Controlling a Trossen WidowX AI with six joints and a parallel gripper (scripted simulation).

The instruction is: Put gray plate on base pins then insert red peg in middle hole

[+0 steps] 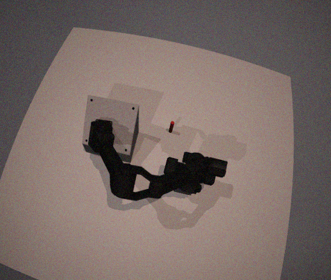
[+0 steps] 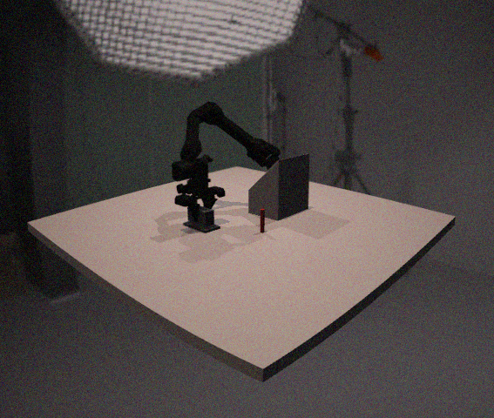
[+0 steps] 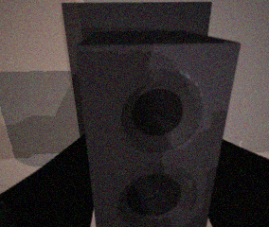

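Right now the dark pin base is 2 cm below my gripper tip. Also, from my gripper tip: gray plate: 3 cm above; red peg: 9 cm behind, 20 cm to the left, 2 cm above.
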